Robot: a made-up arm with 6 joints.
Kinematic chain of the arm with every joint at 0, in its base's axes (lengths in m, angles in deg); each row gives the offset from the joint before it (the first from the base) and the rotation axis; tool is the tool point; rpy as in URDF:
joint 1: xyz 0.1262 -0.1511 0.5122 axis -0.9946 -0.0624 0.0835
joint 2: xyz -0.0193 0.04 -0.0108 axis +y
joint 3: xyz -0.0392 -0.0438 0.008 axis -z
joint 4: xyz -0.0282 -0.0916 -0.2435 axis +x
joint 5: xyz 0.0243 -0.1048 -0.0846 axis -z
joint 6: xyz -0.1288 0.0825 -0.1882 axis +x
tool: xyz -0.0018 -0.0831 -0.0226 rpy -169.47 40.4 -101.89
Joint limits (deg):
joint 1: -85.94..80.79
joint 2: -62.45..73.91
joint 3: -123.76..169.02
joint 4: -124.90..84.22
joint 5: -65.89..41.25
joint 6: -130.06..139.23
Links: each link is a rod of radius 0.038 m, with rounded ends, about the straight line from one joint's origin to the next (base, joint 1, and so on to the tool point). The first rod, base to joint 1, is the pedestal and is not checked.
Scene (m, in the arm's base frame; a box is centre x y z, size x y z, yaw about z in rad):
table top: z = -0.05
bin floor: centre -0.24 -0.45 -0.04 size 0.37 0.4 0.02 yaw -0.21
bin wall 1: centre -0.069 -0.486 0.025 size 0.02 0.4 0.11 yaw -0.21
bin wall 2: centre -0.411 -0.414 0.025 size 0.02 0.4 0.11 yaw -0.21
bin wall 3: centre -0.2 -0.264 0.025 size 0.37 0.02 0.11 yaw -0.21
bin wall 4: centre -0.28 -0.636 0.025 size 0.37 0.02 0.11 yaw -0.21
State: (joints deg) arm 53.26 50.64 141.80 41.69 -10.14 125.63
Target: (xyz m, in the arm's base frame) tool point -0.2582 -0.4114 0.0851
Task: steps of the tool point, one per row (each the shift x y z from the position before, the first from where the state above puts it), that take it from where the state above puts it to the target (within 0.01 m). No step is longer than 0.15 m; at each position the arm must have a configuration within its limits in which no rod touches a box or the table.
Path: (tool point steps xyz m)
1: -0.0756 0.0424 -0.0969
2: -0.0762 0.0817 -0.0738

